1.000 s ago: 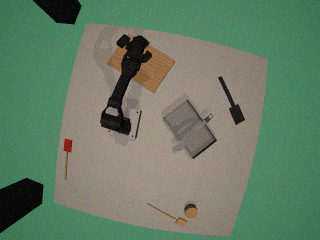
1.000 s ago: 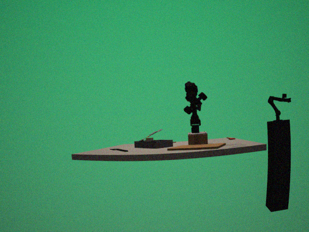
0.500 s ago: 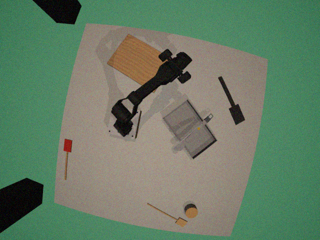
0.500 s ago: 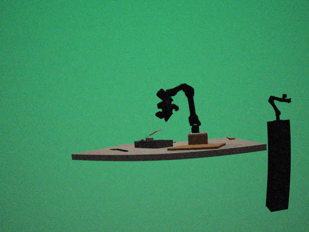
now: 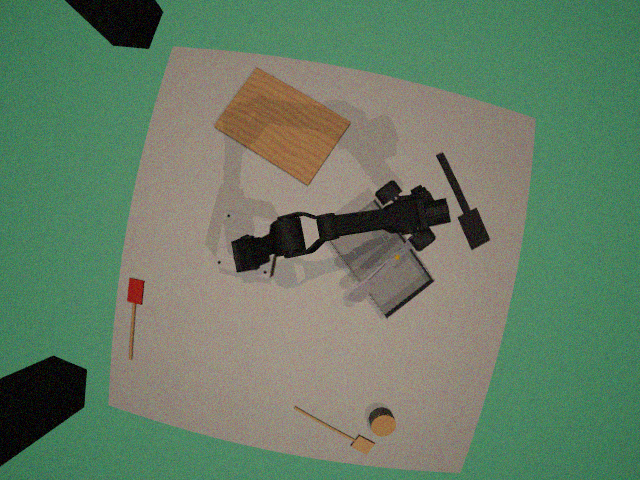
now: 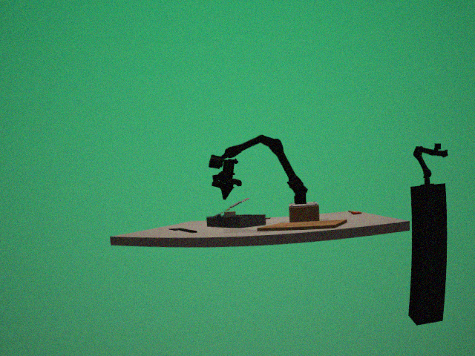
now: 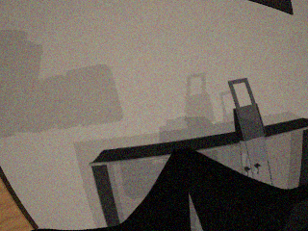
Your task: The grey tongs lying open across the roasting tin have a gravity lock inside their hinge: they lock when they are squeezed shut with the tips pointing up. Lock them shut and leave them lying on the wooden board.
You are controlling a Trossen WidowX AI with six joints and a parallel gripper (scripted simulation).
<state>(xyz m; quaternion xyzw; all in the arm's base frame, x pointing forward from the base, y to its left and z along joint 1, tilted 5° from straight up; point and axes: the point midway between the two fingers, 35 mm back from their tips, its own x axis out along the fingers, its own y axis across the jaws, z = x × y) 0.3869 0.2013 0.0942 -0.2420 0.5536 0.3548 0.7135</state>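
Now: gripper tip 12 cm to the left of the yellow mark, 6 cm above it and 2 cm short of it. Round my gripper tip: wooden board 41 cm behind, 20 cm to the left, 14 cm below; roasting tin 14 cm to the right, 12 cm below, 2 cm behind; black spatula 21 cm ahead, 15 cm below, 9 cm to the left.
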